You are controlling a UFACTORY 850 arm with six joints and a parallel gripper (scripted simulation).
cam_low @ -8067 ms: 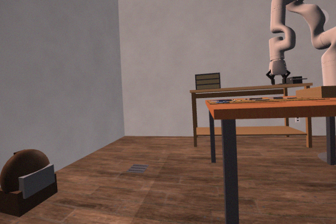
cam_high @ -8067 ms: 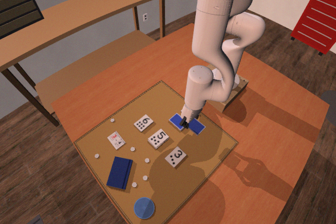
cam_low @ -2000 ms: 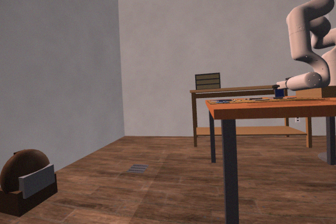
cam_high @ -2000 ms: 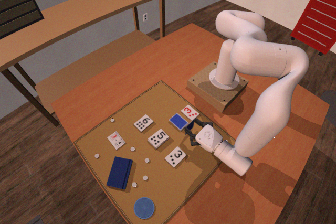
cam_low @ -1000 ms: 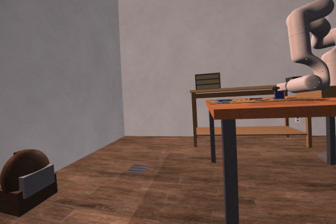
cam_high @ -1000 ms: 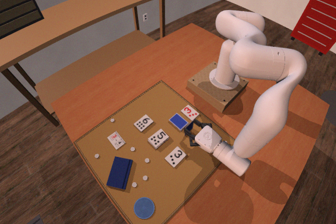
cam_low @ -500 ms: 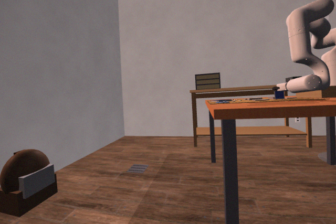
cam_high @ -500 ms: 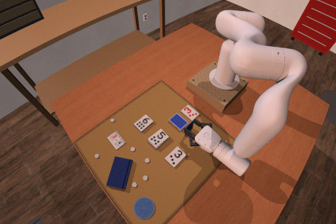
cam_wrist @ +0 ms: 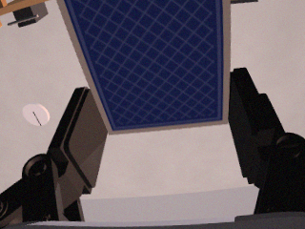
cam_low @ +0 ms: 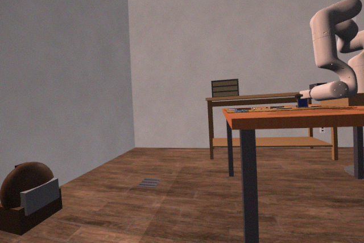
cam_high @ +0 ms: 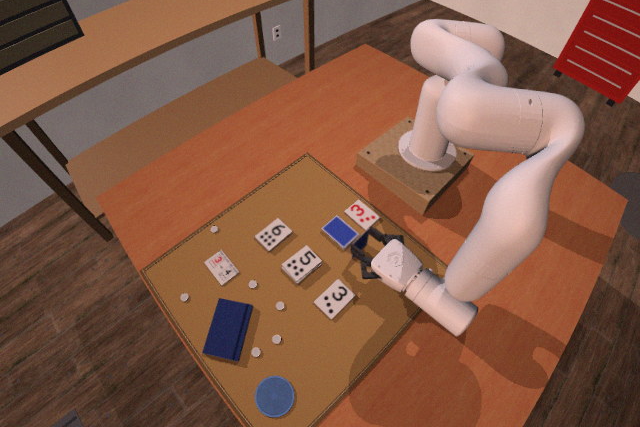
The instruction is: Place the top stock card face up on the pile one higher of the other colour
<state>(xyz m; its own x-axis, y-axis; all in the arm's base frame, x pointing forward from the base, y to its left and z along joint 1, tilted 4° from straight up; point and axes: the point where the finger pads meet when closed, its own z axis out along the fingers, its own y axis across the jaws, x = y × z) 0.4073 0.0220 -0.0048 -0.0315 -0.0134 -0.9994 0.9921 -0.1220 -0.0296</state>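
The red 5 card is 30 mm below my hand and 10 mm to the right of it. Round my hand: red 3 card (100 mm behind, 70 mm to the right, 70 mm below); black 5 card (130 mm ahead, 110 mm to the right, 60 mm below); black 3 card (150 mm ahead, 70 mm below, 20 mm to the left).
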